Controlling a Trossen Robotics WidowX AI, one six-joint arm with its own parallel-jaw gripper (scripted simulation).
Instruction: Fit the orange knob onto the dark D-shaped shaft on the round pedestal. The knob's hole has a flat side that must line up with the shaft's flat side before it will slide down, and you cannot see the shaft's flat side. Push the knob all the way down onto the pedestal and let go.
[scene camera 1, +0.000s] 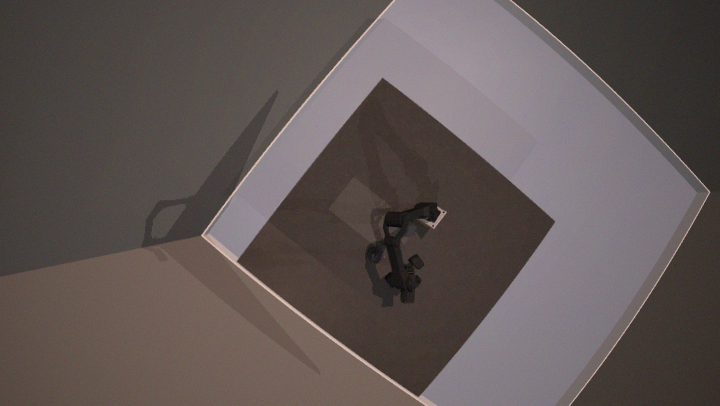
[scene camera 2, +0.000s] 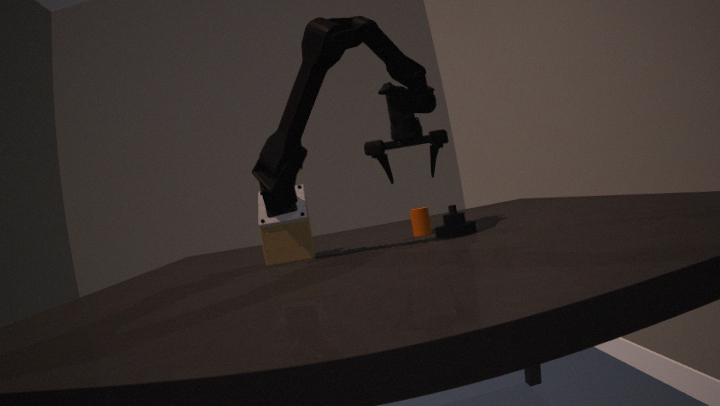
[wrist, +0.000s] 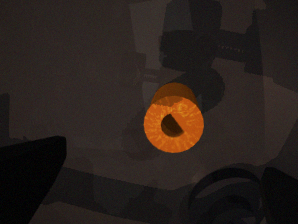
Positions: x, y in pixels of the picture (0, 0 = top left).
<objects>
My gripper (scene camera 2: 412, 180): 98 cm from the lens. A round pedestal (scene camera 2: 454, 225): 87 cm from the lens.
</objects>
